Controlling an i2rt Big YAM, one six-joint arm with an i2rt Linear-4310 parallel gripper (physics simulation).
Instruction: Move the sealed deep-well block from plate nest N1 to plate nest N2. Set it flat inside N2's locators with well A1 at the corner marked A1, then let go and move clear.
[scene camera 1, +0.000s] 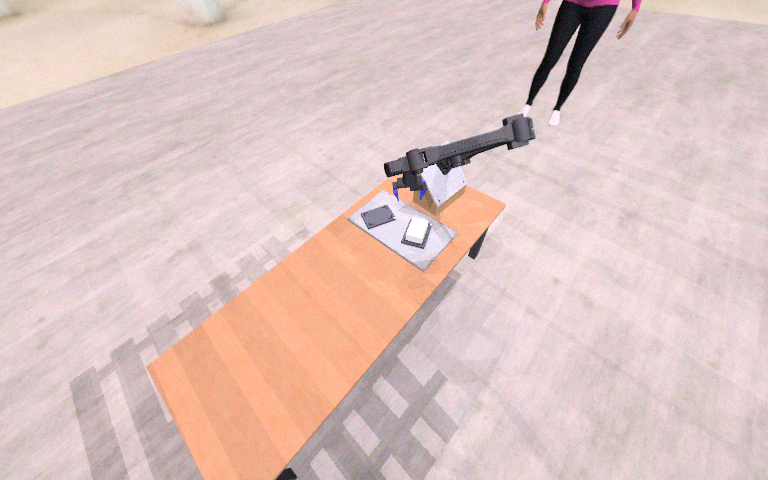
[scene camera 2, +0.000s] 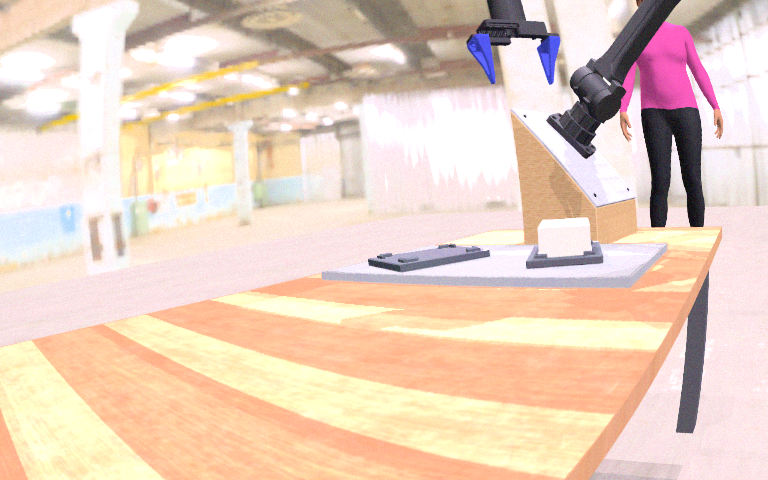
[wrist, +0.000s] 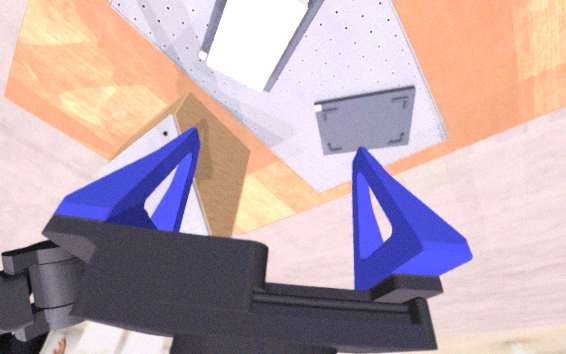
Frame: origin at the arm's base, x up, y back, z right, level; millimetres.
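Seen in the pictures: gripper, fingertip midpoint: (scene camera 1: 409, 199) (scene camera 2: 523, 83) (wrist: 277, 144); arm's base at its link origin: (scene camera 1: 442, 161) (scene camera 2: 570, 137).
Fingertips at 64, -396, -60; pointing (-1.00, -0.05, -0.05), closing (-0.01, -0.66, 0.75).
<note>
Offsets run from my fingertips to a thing's top centre, as dx, dy, dz. Level surfaces: height alone.
The white sealed block @[-214, +47, -24] (scene camera 1: 417, 230) (scene camera 2: 564, 237) (wrist: 257, 40) sits in a dark nest @[-249, +47, -24] (scene camera 1: 414, 245) (scene camera 2: 566, 261) (wrist: 213, 25) and looks level. Part of it is cut off at the top of the wrist view. A second dark nest @[-249, +22, +215] (scene camera 1: 378, 216) (scene camera 2: 428, 258) (wrist: 367, 122) is empty, with raised corner locators and a small white tag at one corner. The nest names and A1 lettering are not readable. My gripper (scene camera 1: 409, 199) (scene camera 2: 522, 83) (wrist: 277, 144) is open and empty, with blue fingers pointing down. It hangs high above the table, apart from the block and both nests.
Both nests stand on a grey perforated plate @[-266, +47, +80] (scene camera 1: 390, 232) (scene camera 2: 498, 273) (wrist: 350, 55) on the wooden table @[dx -280] (scene camera 1: 294, 316) (scene camera 2: 339, 362) (wrist: 480, 60). A wooden wedge (scene camera 1: 451, 199) (scene camera 2: 546, 186) (wrist: 220, 150) carrying the arm's base stands beside the plate. A person (scene camera 1: 572, 50) (scene camera 2: 668, 73) stands beyond the table.
</note>
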